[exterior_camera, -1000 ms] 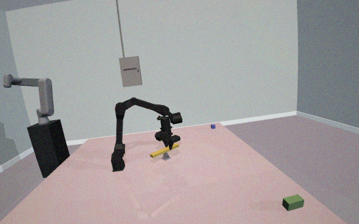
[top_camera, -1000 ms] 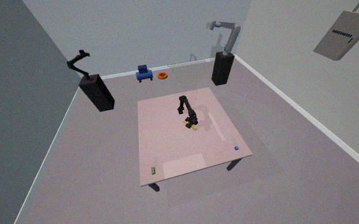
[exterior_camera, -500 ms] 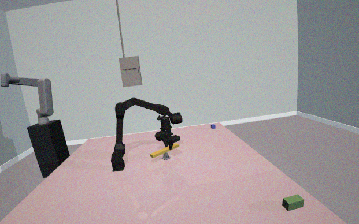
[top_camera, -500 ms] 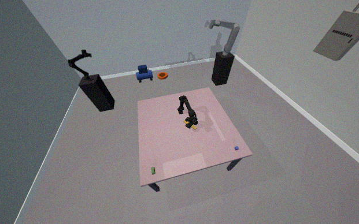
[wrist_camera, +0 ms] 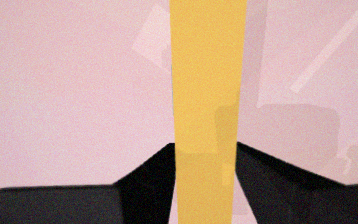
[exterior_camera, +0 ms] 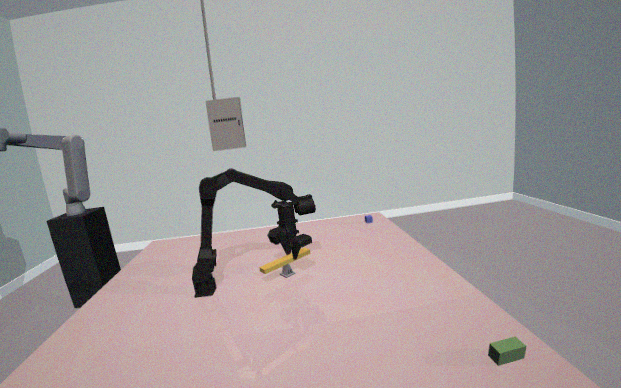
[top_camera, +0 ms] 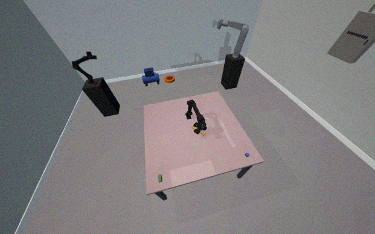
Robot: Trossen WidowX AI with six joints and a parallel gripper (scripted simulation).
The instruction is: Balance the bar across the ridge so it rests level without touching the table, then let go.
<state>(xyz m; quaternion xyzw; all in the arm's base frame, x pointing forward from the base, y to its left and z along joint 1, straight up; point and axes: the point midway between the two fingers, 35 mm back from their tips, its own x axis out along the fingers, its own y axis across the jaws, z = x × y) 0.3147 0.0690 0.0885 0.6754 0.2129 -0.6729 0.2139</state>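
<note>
Right now the yellow bar is 2 cm behind my gripper tip and 2 cm to the right of it. Also, from my gripper tip: small blue cube (43 cm ahead, 43 cm to the left, 4 cm below); green block (43 cm ahead, 57 cm to the right, 4 cm below).
</note>
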